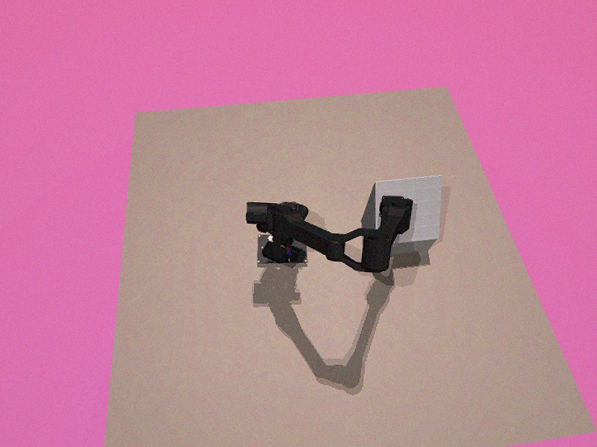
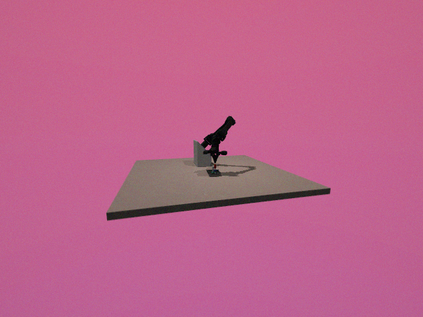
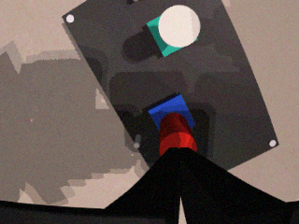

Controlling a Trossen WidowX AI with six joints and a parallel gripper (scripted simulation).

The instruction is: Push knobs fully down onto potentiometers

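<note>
My gripper tip is now 30 mm above the red knob. Round my gripper tip: grey knob: 50 mm ahead, 30 mm to the right, 30 mm below.
</note>
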